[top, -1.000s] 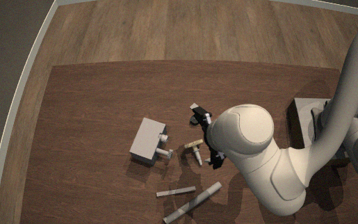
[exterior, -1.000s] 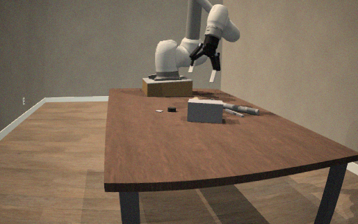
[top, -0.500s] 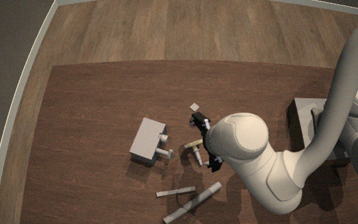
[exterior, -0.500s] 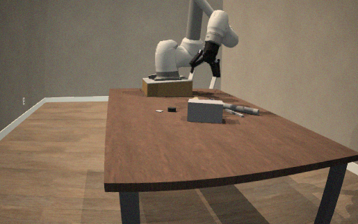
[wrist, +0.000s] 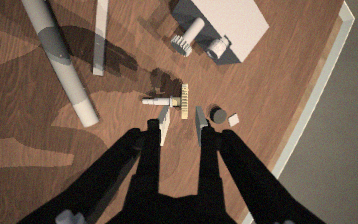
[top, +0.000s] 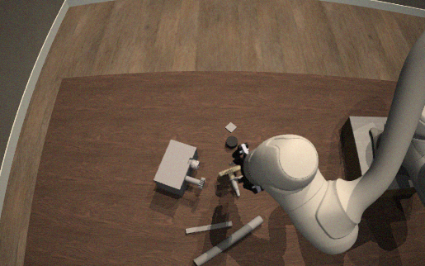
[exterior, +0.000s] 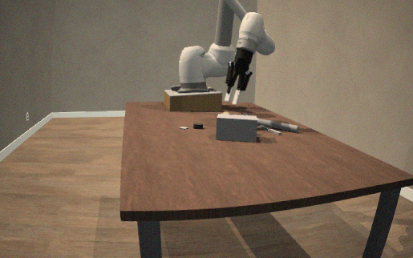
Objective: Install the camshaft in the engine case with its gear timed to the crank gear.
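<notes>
Right now the camshaft is 120 mm below my hand and 10 mm ahead of it. The rest, counted from my hand: flat grey bar (160 mm to the left, 130 mm below, 60 mm ahead); then black disc (150 mm to the right, 130 mm below, 30 mm ahead); then small crank gear (100 mm ahead, 80 mm below, 30 mm to the left).
</notes>
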